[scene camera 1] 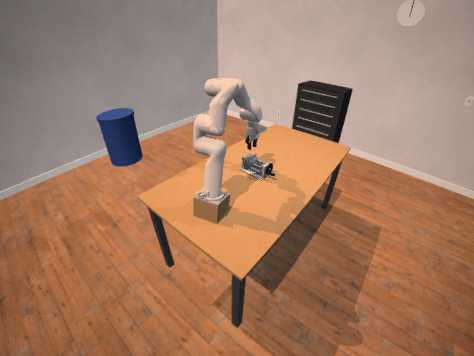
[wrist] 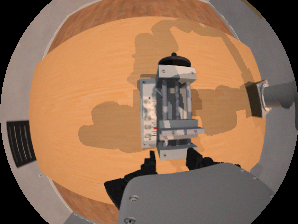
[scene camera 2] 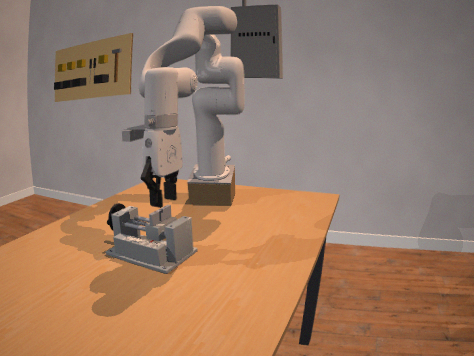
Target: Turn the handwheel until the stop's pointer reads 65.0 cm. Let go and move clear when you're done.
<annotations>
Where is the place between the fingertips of my gripper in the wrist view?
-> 170,158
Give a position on a grey stop fixture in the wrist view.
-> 169,129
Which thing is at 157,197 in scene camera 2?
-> My gripper.
</annotations>
